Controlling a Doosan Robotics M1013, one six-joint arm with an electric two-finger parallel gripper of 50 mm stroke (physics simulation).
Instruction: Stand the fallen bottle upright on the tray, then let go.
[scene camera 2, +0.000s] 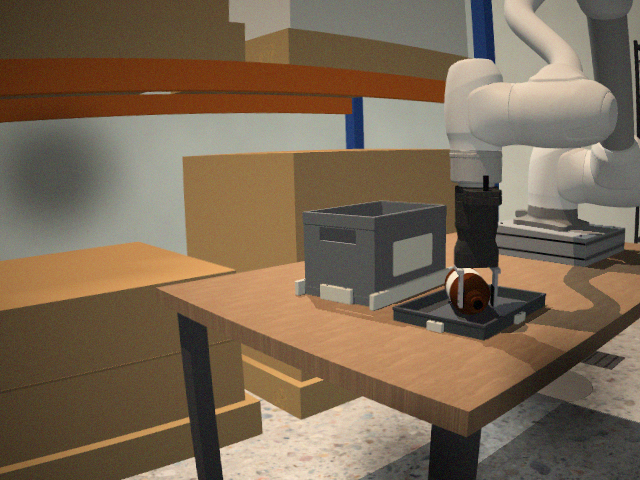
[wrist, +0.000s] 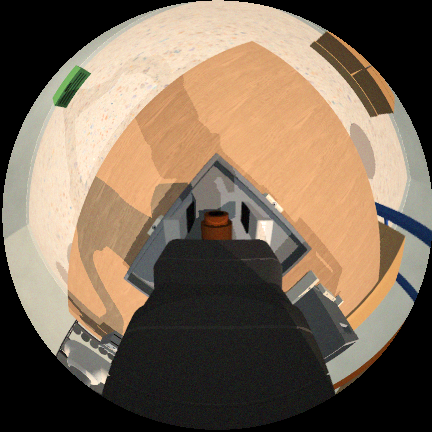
Scene:
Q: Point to the gripper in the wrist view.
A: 217, 210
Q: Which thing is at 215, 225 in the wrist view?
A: A brown bottle.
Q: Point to the gripper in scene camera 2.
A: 477, 305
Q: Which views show the brown bottle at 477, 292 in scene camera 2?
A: Scene camera 2 and the wrist view: all of them.

